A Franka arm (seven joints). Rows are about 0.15 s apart.
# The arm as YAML. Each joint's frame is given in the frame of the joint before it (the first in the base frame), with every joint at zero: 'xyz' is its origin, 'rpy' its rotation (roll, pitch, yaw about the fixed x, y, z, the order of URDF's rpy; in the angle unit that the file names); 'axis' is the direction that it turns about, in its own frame. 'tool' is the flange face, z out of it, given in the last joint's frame.
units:
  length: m
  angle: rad
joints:
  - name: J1
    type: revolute
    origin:
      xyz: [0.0, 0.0, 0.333]
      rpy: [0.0, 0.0, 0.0]
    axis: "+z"
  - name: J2
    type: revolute
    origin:
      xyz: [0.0, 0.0, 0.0]
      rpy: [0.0, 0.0, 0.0]
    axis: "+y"
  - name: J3
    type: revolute
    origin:
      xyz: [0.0, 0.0, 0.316]
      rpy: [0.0, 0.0, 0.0]
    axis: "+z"
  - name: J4
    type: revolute
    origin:
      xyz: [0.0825, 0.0, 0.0]
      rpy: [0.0, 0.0, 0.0]
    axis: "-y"
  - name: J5
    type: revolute
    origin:
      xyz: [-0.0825, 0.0, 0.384]
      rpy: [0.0, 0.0, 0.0]
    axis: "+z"
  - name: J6
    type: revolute
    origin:
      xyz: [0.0, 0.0, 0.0]
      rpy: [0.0, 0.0, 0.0]
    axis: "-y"
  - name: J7
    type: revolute
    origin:
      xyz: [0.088, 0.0, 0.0]
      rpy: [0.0, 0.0, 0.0]
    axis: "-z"
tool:
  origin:
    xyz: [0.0, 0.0, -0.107]
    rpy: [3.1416, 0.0, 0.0]
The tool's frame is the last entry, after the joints.
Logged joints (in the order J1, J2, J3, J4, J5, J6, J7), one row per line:
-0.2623, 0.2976, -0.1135, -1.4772, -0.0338, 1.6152, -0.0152
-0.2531, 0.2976, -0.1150, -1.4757, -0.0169, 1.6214, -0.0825
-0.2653, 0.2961, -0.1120, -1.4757, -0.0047, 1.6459, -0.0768
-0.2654, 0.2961, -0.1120, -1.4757, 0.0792, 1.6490, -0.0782
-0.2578, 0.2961, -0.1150, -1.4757, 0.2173, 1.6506, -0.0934
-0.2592, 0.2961, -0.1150, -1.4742, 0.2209, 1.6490, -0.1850
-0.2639, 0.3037, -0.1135, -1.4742, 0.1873, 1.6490, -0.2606
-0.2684, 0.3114, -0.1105, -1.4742, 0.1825, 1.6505, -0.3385
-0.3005, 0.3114, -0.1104, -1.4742, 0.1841, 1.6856, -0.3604
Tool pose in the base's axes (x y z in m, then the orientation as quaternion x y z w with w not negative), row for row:
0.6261, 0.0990, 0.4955, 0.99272, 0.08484, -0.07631, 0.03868
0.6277, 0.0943, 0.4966, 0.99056, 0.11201, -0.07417, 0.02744
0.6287, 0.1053, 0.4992, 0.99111, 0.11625, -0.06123, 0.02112
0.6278, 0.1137, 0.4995, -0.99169, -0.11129, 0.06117, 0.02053
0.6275, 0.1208, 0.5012, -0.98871, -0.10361, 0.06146, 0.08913
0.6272, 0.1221, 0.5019, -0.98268, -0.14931, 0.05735, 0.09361
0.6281, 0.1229, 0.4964, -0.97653, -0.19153, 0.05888, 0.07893
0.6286, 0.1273, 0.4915, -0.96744, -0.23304, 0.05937, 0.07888
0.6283, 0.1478, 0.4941, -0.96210, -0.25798, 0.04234, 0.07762
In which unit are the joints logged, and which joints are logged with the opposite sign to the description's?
The joints are logged in radians. Opposite sign: J1.
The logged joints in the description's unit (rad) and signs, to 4 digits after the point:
0.2623, 0.2976, -0.1135, -1.4772, -0.0338, 1.6152, -0.0152
0.2531, 0.2976, -0.1150, -1.4757, -0.0169, 1.6214, -0.0825
0.2653, 0.2961, -0.1120, -1.4757, -0.0047, 1.6459, -0.0768
0.2654, 0.2961, -0.1120, -1.4757, 0.0792, 1.6490, -0.0782
0.2578, 0.2961, -0.1150, -1.4757, 0.2173, 1.6506, -0.0934
0.2592, 0.2961, -0.1150, -1.4742, 0.2209, 1.6490, -0.1850
0.2639, 0.3037, -0.1135, -1.4742, 0.1873, 1.6490, -0.2606
0.2684, 0.3114, -0.1105, -1.4742, 0.1825, 1.6505, -0.3385
0.3005, 0.3114, -0.1104, -1.4742, 0.1841, 1.6856, -0.3604

